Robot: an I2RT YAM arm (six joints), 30 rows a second.
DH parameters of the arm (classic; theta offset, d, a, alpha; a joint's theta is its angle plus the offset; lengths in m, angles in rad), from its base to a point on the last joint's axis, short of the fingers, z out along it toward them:
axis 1: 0 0.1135 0.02 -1.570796
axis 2: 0 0 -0.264 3.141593
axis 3: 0.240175 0 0.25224 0
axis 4: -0.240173 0 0.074 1.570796
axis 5: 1.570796 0 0 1.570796
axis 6: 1.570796 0.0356 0 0
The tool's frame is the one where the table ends.
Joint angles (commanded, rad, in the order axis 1, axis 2, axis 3, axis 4, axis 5, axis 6), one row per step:
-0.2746, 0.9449, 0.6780, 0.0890, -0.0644, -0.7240
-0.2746, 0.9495, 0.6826, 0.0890, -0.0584, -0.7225
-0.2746, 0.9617, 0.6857, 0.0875, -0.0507, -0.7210
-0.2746, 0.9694, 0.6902, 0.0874, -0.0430, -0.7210
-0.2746, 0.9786, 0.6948, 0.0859, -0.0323, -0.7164
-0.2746, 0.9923, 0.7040, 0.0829, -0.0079, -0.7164
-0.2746, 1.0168, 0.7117, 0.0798, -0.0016, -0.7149
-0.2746, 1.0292, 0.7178, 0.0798, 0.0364, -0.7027
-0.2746, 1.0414, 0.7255, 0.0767, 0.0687, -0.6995
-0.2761, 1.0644, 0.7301, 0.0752, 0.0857, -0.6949
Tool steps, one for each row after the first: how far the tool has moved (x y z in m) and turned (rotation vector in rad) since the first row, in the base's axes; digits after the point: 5 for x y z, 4 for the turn. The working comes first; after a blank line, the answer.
Tool pose at each row, in the base's axes (x y z in m, rotation vector in rad; the steps are taken from these numbers as rounded here):
0.21747, -0.05889, 0.30133, -0.4474, 1.7402, -0.6684
0.21837, -0.05936, 0.30204, -0.4419, 1.7423, -0.6724
0.22057, -0.06026, 0.30046, -0.4373, 1.7553, -0.6741
0.22203, -0.06096, 0.30045, -0.4327, 1.7610, -0.6795
0.22370, -0.06183, 0.30000, -0.4224, 1.7708, -0.6833
0.22617, -0.06342, 0.30006, -0.4070, 1.7857, -0.7017
0.23069, -0.06493, 0.29716, -0.4056, 1.8073, -0.6994
0.23273, -0.06691, 0.29662, -0.3694, 1.8257, -0.7221
0.23477, -0.06868, 0.29633, -0.3457, 1.8425, -0.7458
0.23863, -0.07078, 0.29261, -0.3329, 1.8675, -0.7527

0.00090, -0.00047, 0.00071, 0.0004, 0.0000, -0.0062
0.00310, -0.00137, -0.00087, 0.0034, 0.0102, -0.0140
0.00456, -0.00207, -0.00088, 0.0029, 0.0138, -0.0216
0.00623, -0.00294, -0.00133, 0.0070, 0.0192, -0.0329
0.00870, -0.00453, -0.00127, 0.0044, 0.0276, -0.0569
0.01322, -0.00604, -0.00417, 0.0095, 0.0468, -0.0634
0.01526, -0.00802, -0.00471, 0.0150, 0.0518, -0.1031
0.01730, -0.00979, -0.00500, 0.0132, 0.0598, -0.1353
0.02116, -0.01189, -0.00872, 0.0180, 0.0788, -0.1544

